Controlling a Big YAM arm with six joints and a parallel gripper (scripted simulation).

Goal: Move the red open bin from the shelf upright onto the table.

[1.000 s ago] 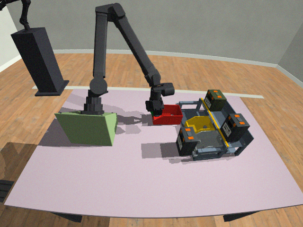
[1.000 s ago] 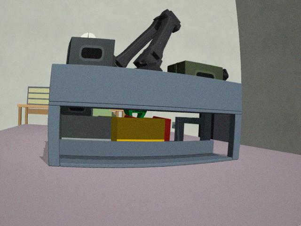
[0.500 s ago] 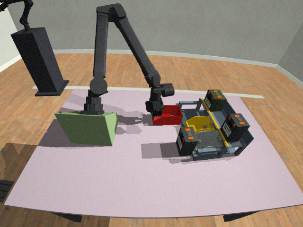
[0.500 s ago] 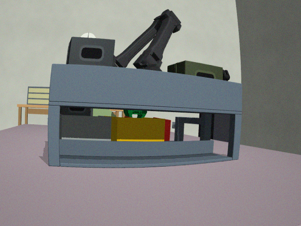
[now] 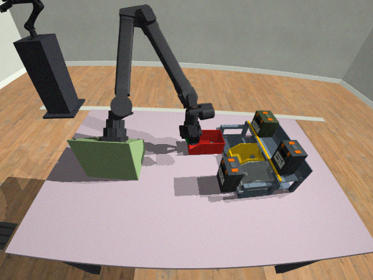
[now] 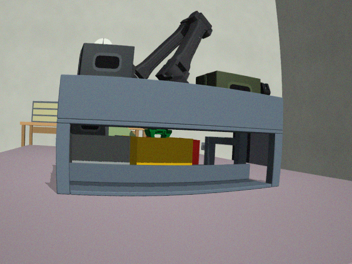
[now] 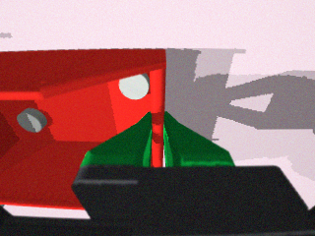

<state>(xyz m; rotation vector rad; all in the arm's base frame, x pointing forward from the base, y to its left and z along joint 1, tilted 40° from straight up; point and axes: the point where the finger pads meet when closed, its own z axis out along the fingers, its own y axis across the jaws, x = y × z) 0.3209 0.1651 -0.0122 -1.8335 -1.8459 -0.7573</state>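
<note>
My gripper is now 8 cm short of the red open bin and 1 cm below it. From my hand the other things lie so: grey bin 28 cm ahead, 21 cm to the right, 1 cm above; then yellow bin 28 cm ahead, 10 cm to the right, 1 cm above.
</note>
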